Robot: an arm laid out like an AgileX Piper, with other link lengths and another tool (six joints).
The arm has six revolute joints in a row. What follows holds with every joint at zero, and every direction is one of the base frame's. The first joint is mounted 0.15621 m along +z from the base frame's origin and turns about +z. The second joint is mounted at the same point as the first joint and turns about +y. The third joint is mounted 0.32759 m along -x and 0.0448 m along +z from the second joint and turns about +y. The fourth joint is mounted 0.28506 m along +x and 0.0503 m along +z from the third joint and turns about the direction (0.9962, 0, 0.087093). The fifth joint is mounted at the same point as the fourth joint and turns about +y. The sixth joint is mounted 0.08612 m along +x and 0.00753 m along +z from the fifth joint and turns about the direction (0.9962, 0, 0.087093). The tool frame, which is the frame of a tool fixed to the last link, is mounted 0.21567 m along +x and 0.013 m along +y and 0.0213 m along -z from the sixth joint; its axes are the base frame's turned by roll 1.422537, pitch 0.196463 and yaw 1.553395 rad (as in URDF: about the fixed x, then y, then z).
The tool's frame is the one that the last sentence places.
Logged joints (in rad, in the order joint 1, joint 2, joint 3, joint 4, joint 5, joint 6), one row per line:
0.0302 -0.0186 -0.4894 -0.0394 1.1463 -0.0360
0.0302 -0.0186 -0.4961 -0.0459 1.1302 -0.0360
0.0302 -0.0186 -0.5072 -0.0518 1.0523 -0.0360
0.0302 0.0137 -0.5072 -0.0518 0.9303 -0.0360
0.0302 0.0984 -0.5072 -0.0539 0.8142 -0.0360
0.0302 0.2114 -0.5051 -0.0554 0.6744 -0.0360
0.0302 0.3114 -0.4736 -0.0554 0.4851 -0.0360
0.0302 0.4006 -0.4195 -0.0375 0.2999 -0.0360
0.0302 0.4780 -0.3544 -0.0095 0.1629 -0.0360
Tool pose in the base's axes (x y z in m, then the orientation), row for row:
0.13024 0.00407 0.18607 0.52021 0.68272 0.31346 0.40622
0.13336 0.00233 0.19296 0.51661 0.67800 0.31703 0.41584
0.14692 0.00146 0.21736 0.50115 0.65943 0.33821 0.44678
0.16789 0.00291 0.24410 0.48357 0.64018 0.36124 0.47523
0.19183 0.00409 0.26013 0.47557 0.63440 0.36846 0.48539
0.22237 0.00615 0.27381 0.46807 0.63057 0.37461 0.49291
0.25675 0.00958 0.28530 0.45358 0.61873 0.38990 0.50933
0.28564 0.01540 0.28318 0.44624 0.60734 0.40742 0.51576
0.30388 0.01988 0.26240 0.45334 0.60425 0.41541 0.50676
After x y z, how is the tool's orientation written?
As a quaternion, x y z w.
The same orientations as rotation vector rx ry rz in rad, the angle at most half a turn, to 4 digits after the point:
1.3122 1.7221 0.7907
1.2974 1.7027 0.7962
1.2409 1.6328 0.8375
1.1823 1.5651 0.8832
1.1575 1.5441 0.8968
1.1355 1.5297 0.9088
1.0925 1.4903 0.9391
1.0718 1.4588 0.9786
1.0931 1.4570 1.0017

